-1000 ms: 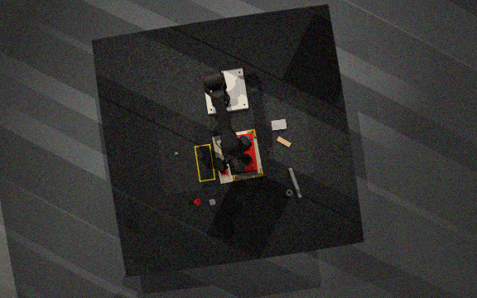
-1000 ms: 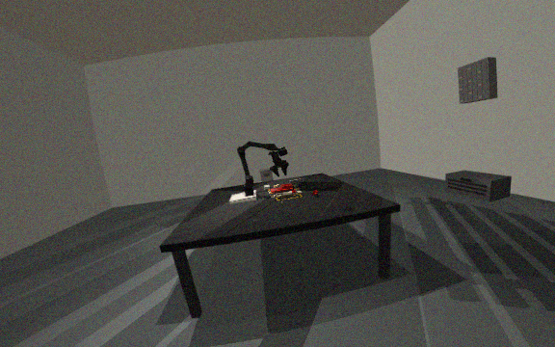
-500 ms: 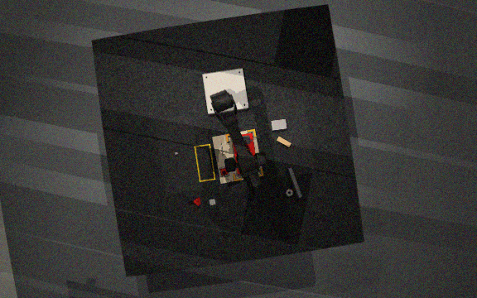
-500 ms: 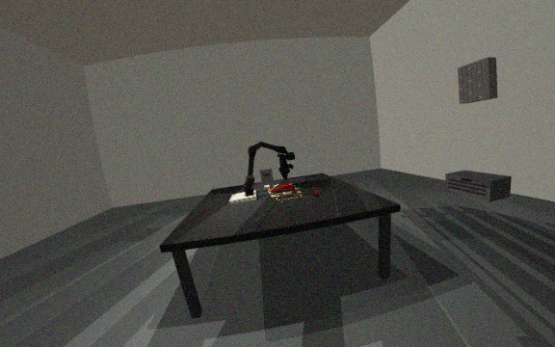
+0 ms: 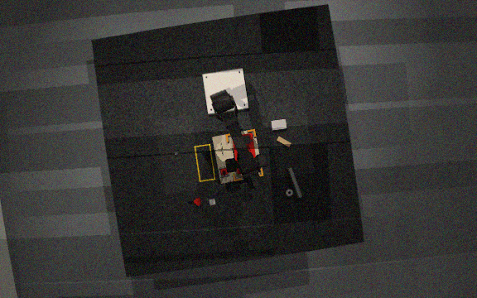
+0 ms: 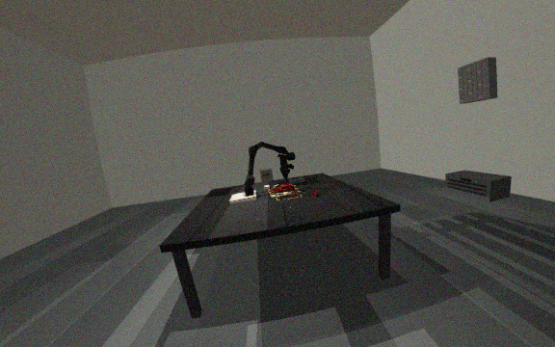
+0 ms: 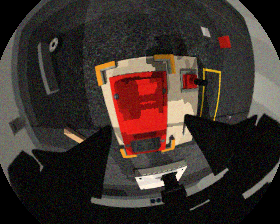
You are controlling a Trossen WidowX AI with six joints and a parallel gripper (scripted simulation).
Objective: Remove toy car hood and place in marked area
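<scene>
My gripper tip is now 6 cm above the red hood. Also, from my gripper tip: tan block 9 cm behind, 21 cm to the left, 9 cm below; then grey rod 12 cm ahead, 25 cm to the left, 8 cm below.
</scene>
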